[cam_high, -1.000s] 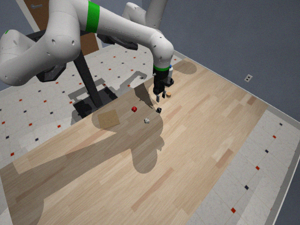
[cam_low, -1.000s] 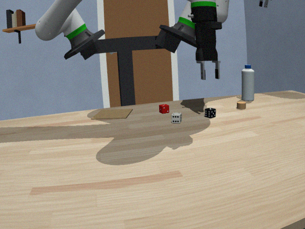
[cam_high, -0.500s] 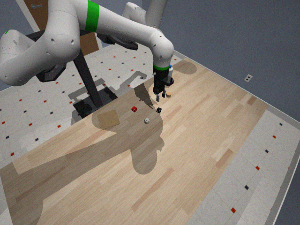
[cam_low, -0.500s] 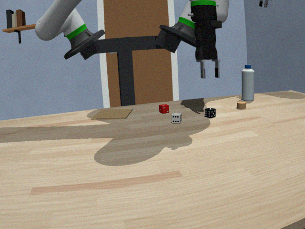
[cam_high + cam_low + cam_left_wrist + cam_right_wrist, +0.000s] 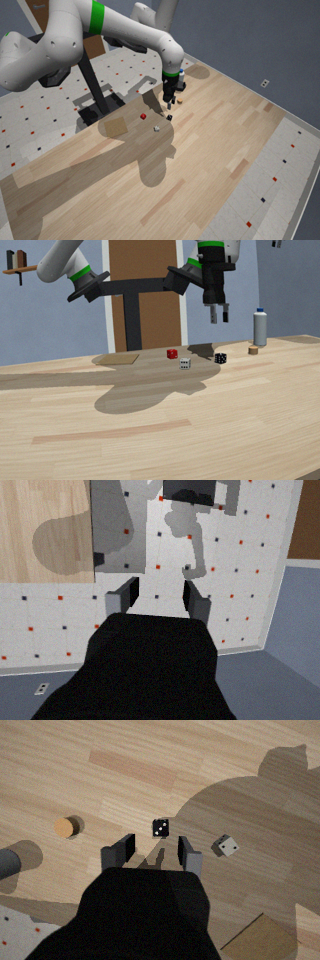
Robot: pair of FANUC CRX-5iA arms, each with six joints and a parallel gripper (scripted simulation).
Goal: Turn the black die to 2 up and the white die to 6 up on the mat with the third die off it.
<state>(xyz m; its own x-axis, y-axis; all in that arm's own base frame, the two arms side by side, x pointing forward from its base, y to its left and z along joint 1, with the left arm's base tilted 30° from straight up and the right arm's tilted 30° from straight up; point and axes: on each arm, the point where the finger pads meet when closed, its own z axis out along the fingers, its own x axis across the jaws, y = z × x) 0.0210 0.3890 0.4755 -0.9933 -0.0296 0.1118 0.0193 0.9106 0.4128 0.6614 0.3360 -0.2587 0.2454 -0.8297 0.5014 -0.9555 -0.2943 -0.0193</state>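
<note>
The black die lies 140 mm below my right hand. The rest, counted from my right hand: short wooden cylinder 90 mm behind, 170 mm to the left, 140 mm below; white die 30 mm ahead, 130 mm to the right, 140 mm below; red die 110 mm behind, 150 mm to the right, 140 mm below.
</note>
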